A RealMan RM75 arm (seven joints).
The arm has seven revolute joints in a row. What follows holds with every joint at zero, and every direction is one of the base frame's. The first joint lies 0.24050 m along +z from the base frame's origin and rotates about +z. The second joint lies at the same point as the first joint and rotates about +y. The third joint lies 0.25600 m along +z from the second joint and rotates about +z. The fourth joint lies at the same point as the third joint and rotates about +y. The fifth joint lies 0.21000 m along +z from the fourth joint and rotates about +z. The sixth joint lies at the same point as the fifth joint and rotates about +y. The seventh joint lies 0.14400 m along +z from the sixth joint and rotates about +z. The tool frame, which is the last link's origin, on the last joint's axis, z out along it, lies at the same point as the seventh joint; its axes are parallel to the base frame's.
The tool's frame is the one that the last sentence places.
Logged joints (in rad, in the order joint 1, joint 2, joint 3, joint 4, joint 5, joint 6, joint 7), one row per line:
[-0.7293 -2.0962 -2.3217 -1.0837 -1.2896 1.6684 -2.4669]
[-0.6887 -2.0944 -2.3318 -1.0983 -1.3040 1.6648 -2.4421]
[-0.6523 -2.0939 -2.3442 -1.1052 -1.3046 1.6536 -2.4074]
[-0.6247 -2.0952 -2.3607 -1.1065 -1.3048 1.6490 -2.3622]
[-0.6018 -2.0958 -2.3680 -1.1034 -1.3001 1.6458 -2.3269]
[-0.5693 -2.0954 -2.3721 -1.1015 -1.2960 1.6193 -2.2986]
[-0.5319 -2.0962 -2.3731 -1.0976 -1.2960 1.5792 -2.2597]
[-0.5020 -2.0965 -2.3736 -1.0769 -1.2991 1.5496 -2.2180]
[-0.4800 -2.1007 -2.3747 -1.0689 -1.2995 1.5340 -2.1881]
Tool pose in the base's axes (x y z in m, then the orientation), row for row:
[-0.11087 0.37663 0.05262 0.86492 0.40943 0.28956 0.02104]
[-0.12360 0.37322 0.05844 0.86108 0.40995 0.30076 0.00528]
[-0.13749 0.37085 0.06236 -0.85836 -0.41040 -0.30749 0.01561]
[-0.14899 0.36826 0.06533 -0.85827 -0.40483 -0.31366 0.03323]
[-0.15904 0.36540 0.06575 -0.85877 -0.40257 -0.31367 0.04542]
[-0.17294 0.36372 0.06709 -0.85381 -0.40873 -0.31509 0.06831]
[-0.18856 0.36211 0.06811 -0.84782 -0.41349 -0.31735 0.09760]
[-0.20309 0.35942 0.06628 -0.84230 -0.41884 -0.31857 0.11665]
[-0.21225 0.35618 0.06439 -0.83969 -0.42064 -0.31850 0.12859]
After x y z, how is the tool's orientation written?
As a quaternion, x y z w.
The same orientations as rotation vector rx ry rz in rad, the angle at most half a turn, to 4 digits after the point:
[2.6814 1.2693 0.8977]
[2.6961 1.2836 0.9417]
[-2.6701 -1.2766 -0.9565]
[-2.6407 -1.2456 -0.9651]
[-2.6226 -1.2294 -0.9579]
[-2.5716 -1.2311 -0.9490]
[-2.5097 -1.2240 -0.9394]
[-2.4661 -1.2263 -0.9327]
[-2.4417 -1.2232 -0.9261]

